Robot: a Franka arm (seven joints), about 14 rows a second.
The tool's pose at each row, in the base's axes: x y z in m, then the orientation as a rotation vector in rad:
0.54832, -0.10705, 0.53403, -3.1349, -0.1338, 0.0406
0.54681, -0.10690, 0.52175, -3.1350, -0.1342, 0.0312
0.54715, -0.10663, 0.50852, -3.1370, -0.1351, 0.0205
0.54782, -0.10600, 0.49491, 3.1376, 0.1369, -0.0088
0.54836, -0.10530, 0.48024, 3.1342, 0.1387, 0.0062
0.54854, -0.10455, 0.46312, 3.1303, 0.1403, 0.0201
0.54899, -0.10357, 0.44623, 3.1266, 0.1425, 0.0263
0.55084, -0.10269, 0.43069, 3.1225, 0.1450, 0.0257
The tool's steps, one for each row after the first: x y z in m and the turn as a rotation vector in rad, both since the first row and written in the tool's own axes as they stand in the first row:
-0.00118, -0.00022, 0.01232, -0.0003, 0.0060, -0.0003
-0.00047, -0.00040, 0.02553, -0.0025, 0.0127, -0.0008
0.00060, -0.00091, 0.03912, -0.0055, 0.0201, -0.0019
0.00157, -0.00149, 0.05377, -0.0092, 0.0295, -0.0031
0.00225, -0.00214, 0.07089, -0.0134, 0.0382, -0.0042
0.00322, -0.00300, 0.08776, -0.0171, 0.0420, -0.0057
0.00554, -0.00365, 0.10325, -0.0211, 0.0414, -0.0073

